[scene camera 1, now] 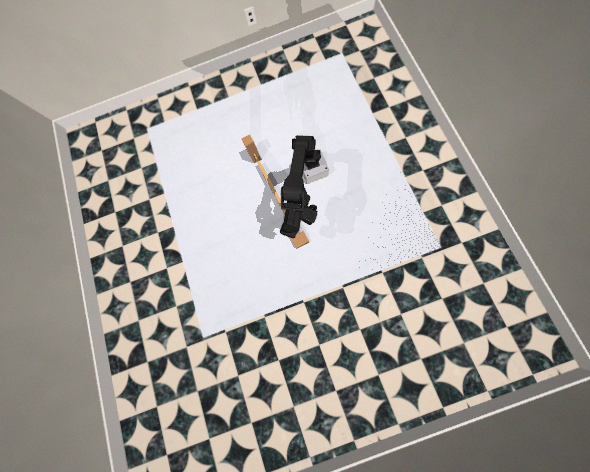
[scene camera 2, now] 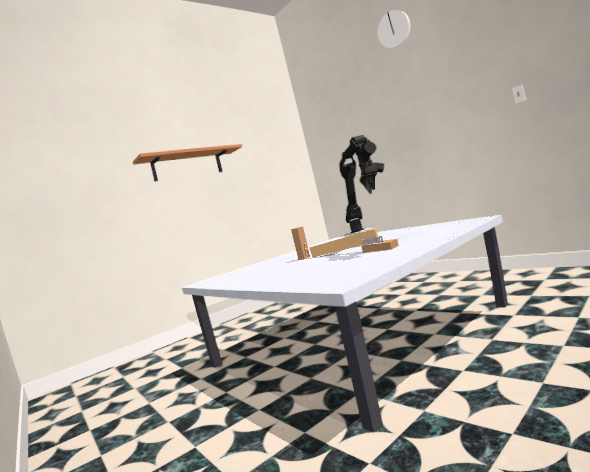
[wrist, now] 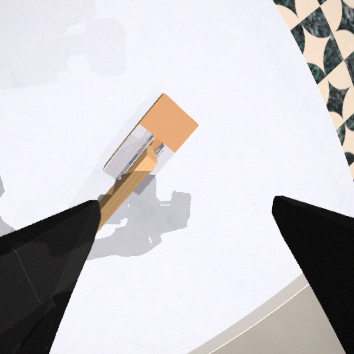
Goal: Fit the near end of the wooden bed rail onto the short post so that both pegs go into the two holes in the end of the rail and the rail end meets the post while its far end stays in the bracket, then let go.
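Frame: origin at the arm's base, x right, y ahead, z up, level; metres.
Seen in the pictures: gripper, fingertip midpoint: (scene camera 2: 372, 191) (wrist: 187, 206); arm's base at its link origin: (scene camera 1: 312, 162) (scene camera 2: 357, 231).
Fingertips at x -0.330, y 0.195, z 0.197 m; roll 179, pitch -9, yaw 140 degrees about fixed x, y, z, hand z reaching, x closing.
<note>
Pixels of each thing's top centre, then the offset from my fingertips to it. "spot": a spot on its surface instead. Level surfaces: height alone.
- upright short post at a spot on its surface: (scene camera 1: 247, 141) spot: dx +0.511, dy +0.087, dz -0.096 m
- block at its top centre: (wrist: 150, 146) (scene camera 2: 379, 242) (scene camera 1: 295, 231) dx +0.018, dy +0.013, dz -0.241 m
- white table at its surface level: dz -0.276 m
The wooden bed rail (scene camera 1: 270, 182) (scene camera 2: 340, 243) (wrist: 125, 191) slopes between the upright short post (scene camera 1: 247, 141) (scene camera 2: 299, 243) and the block (scene camera 1: 300, 240) (scene camera 2: 387, 245) (wrist: 170, 122) with the grey see-through bracket (scene camera 2: 372, 241) (wrist: 126, 147). Its near end is low beside the post, with a narrow gap in scene camera 2 where small pegs show. Its far end is raised at the bracket; how deep it sits is unclear. The end holes are hidden. My gripper (scene camera 2: 370, 190) (wrist: 187, 206) is open and empty, high above the rail's far part, with the left finger covering part of the rail in the wrist view.
The white table (scene camera 1: 225, 280) (scene camera 2: 270, 280) carries the parts and the arm's grey base (scene camera 1: 317, 173), beside the rail. The arm (scene camera 1: 295, 175) (scene camera 2: 350, 185) hangs over the rail and casts shadows around it. A wall shelf (scene camera 2: 187, 153) is far off.
</note>
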